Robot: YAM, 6 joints.
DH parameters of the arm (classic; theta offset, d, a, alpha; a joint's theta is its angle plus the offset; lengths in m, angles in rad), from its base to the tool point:
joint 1: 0 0.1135 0.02 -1.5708
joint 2: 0 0 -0.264 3.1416
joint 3: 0.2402 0 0.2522 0
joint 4: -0.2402 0 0.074 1.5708
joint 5: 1.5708 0 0 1.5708
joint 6: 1.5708 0.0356 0 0
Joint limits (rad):
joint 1: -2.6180..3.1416
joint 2: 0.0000..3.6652
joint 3: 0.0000..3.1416
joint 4: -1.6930..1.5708
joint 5: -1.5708..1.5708
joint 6: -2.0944..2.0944
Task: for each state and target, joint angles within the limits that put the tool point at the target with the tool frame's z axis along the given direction. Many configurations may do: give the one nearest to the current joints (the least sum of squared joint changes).
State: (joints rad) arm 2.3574 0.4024 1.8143 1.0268 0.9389 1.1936
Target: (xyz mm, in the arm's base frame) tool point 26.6 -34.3 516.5 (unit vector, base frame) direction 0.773 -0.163 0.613
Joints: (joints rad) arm 1.5385 0.5717 1.0507 1.3132 0.8913 1.1936
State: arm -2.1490 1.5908 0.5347 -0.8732 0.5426 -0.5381
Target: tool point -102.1 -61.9 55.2 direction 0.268 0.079 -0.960
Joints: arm -2.6163 1.5727 0.2971 -0.5708 -0.0661 -0.5381
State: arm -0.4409 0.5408 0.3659 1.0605 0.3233 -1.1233
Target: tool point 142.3 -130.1 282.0 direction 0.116 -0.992 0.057
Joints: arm -0.6013 0.8430 0.4554 0.4741 0.8512 -1.1233
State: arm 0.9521 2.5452 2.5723 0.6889 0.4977 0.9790
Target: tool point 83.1 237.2 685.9 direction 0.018 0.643 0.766
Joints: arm 1.2035 1.8025 2.7121 -0.0086 -0.2157 0.9790
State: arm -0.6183 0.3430 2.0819 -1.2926 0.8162 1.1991
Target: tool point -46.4 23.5 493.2 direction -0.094 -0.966 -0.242
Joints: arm -0.9312 0.6690 1.8209 -1.4766 0.7099 1.1991
